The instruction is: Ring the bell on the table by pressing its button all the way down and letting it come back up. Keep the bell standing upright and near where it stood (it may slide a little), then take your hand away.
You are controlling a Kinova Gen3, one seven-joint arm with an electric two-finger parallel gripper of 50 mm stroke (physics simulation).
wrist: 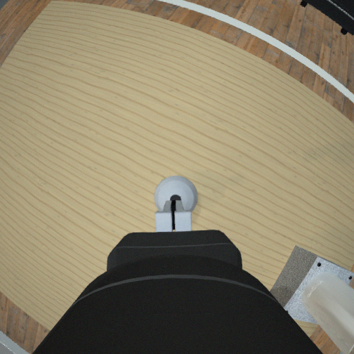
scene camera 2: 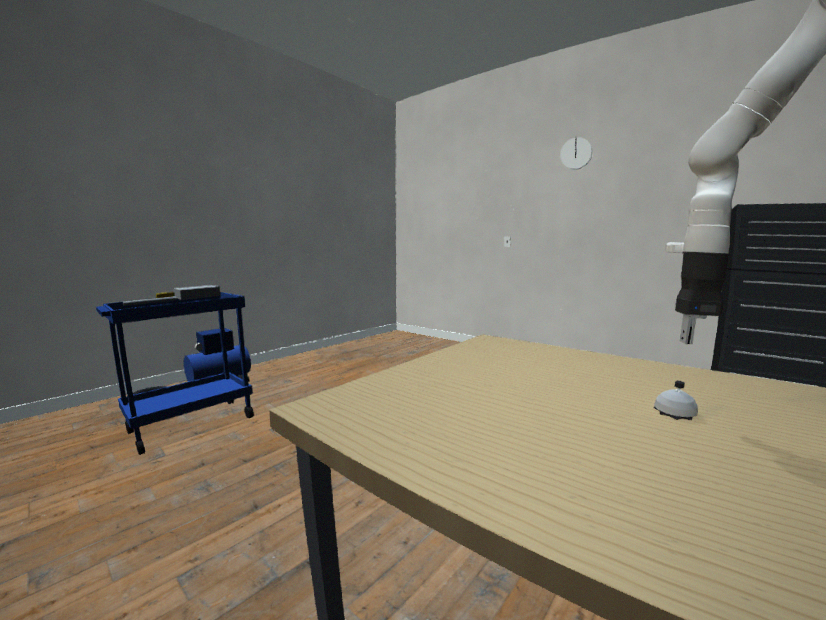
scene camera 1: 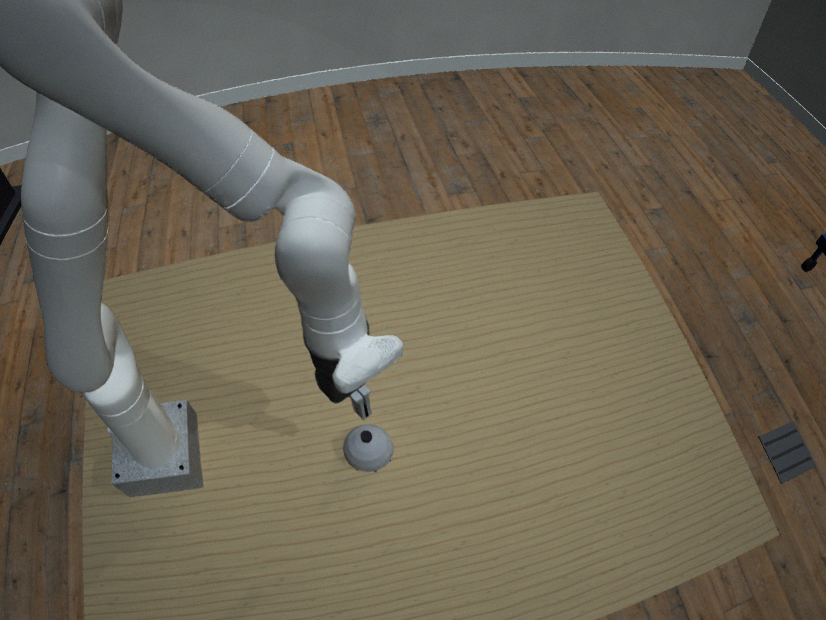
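Seen in the pictures: gripper, between the fingertips: (scene camera 2: 685, 342) (scene camera 1: 362, 412); arm's base, origin of its link: (scene camera 1: 155, 444).
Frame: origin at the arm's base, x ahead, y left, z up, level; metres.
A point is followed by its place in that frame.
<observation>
A light grey dome bell (scene camera 1: 368, 454) @[y 0.000, x 0.362, z -0.029 m] (scene camera 2: 675, 404) @[y 0.058, x 0.356, z -0.039 m] (wrist: 176, 185) stands upright on the wooden table (scene camera 1: 533, 400) @[y 0.104, x 0.655, z -0.069 m] (scene camera 2: 507, 427) @[y 0.333, x 0.574, z -0.068 m] (wrist: 100, 100). Its black button (scene camera 1: 366, 435) @[y 0.023, x 0.361, z -0.002 m] (scene camera 2: 679, 383) @[y 0.031, x 0.360, z -0.003 m] (wrist: 175, 197) stands up above the dome; in the wrist view the fingertips partly cover it. My gripper (scene camera 1: 364, 415) @[y 0.025, x 0.361, z 0.082 m] (scene camera 2: 686, 341) @[y 0.025, x 0.361, z 0.082 m] (wrist: 173, 210) is shut and empty. In scene camera 2 it hangs above the bell, with a clear gap between the fingertips and the button, so the two do not touch.
The arm's metal base block (scene camera 1: 193, 447) @[y 0.009, x 0.059, z -0.031 m] (wrist: 295, 275) is on the table, left of the bell in scene camera 1. A dark drawer cabinet (scene camera 2: 773, 320) stands behind the table. A blue cart (scene camera 2: 186, 401) stands on the floor away from the table.
</observation>
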